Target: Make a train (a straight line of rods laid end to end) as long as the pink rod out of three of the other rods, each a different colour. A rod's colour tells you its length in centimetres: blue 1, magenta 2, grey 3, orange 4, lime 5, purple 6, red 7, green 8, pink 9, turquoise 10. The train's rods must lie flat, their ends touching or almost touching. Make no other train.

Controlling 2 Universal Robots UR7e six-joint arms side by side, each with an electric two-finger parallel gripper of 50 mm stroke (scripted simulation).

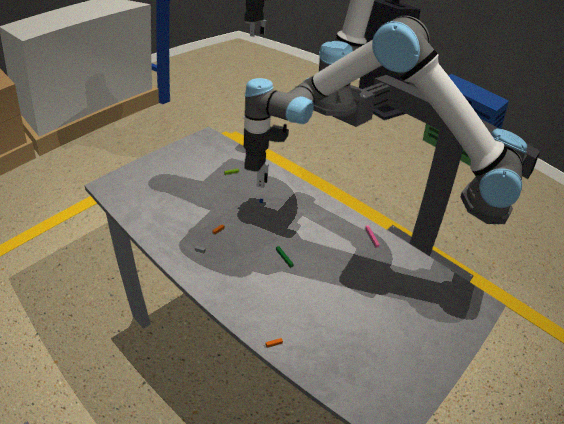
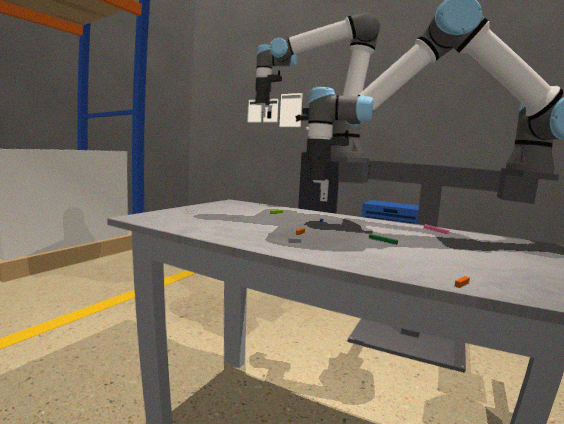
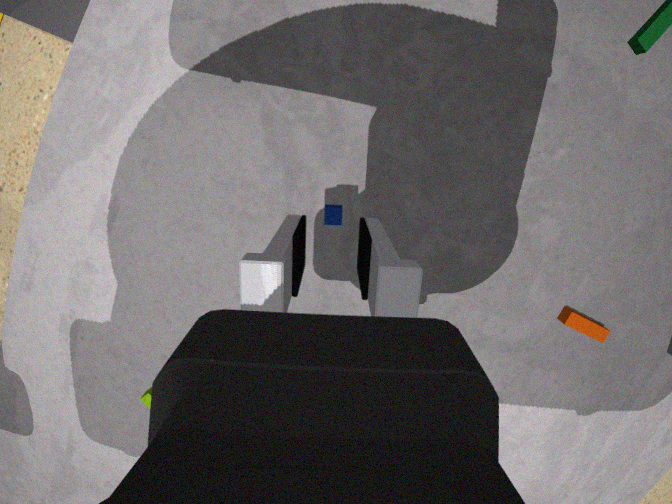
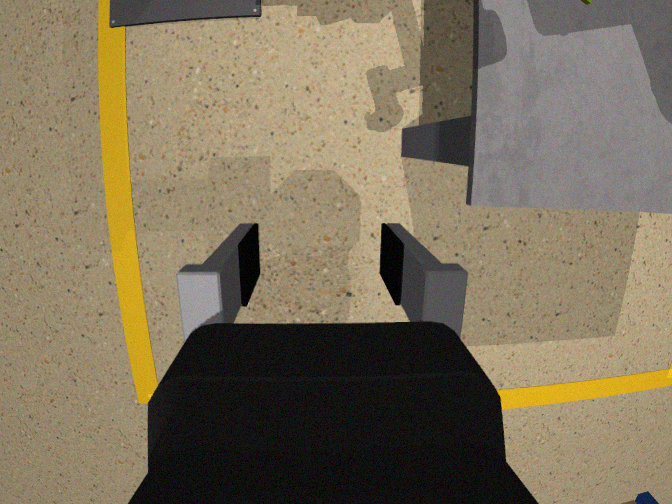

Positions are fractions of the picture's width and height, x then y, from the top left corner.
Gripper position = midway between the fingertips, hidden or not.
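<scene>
The robot's left gripper (image 1: 0.47,0.44), (image 3: 0.49,0.48) shares the scene with an orange rod (image 3: 0.85,0.63) and the right gripper (image 4: 0.48,0.50).
</scene>
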